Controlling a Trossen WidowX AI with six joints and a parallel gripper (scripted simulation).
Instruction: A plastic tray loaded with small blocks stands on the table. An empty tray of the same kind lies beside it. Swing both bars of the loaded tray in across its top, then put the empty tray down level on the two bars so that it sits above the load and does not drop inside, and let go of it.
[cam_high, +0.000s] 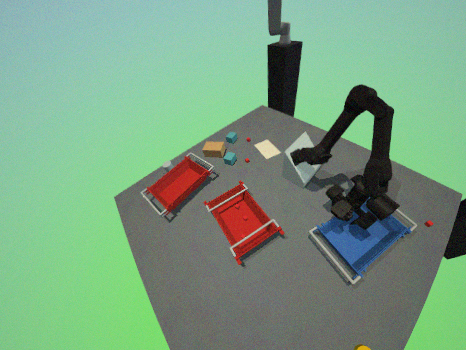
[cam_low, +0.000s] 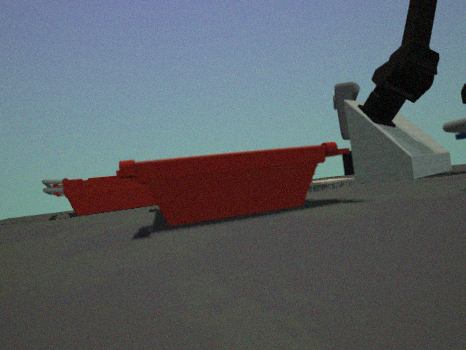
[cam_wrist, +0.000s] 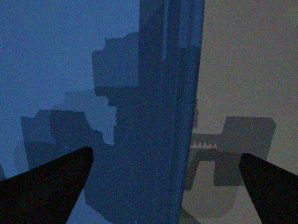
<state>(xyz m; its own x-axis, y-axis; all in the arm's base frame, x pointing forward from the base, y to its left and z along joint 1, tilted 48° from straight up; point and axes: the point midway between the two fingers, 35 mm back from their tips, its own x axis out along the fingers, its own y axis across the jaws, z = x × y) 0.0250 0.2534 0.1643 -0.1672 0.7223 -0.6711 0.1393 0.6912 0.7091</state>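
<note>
My gripper tip is now 10 mm short of the blue tray, 90 mm to the right of it and 10 mm below it. From my gripper tip the other things lie so: grey cylinder: 470 mm ahead, 810 mm to the right, 10 mm above; cream sheet: 80 mm behind, 530 mm to the right, 30 mm below; orange box: 180 mm ahead, 750 mm to the right.
</note>
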